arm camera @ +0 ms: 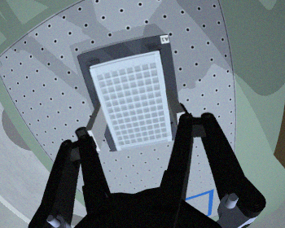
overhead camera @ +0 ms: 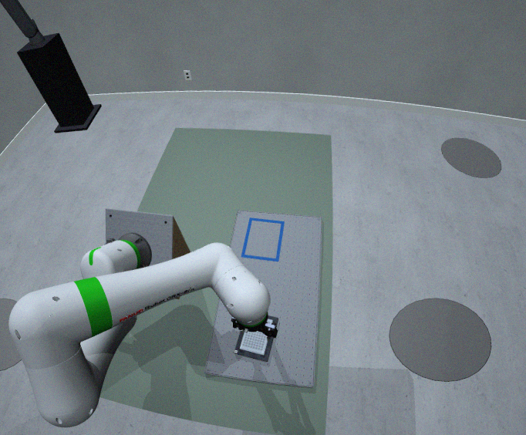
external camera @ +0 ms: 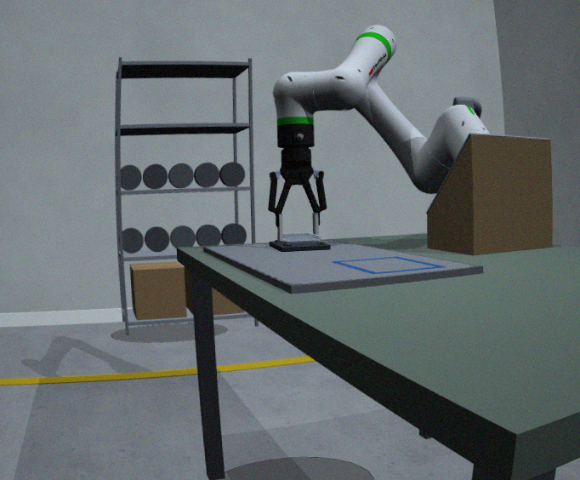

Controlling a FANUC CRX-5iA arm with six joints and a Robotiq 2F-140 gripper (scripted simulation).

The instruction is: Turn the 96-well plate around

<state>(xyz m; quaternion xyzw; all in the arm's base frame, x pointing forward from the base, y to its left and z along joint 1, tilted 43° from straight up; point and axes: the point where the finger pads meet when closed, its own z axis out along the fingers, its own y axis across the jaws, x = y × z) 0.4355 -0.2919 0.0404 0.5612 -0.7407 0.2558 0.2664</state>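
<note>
My gripper is now 4 cm above the dark plate nest N1. From my hand the other things lie so: white 96-well plate 2 cm below; then white mark 7 cm behind, 6 cm to the right, 3 cm below.
</note>
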